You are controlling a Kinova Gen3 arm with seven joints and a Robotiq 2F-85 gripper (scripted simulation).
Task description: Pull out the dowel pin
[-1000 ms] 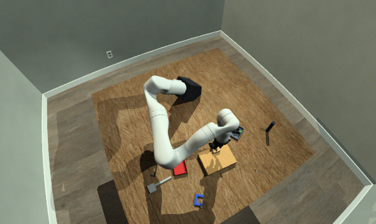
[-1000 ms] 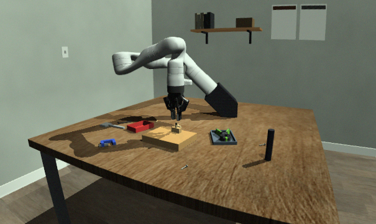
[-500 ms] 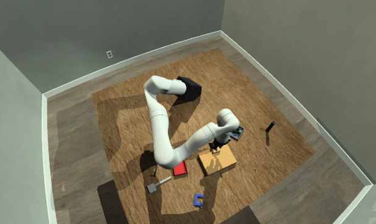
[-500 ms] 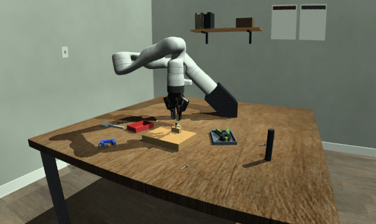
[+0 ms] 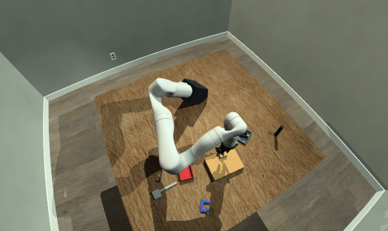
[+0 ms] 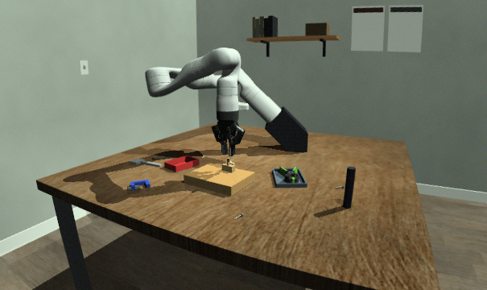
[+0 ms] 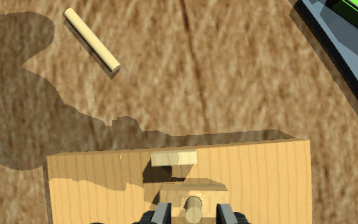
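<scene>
The dowel pin is 50 mm below my hand. Also, from my hand: thin pale stick (140 mm behind, 70 mm to the right, 100 mm below); then small wooden block (70 mm below); then tan bench board (40 mm ahead, 10 mm to the right, 80 mm below).
</scene>
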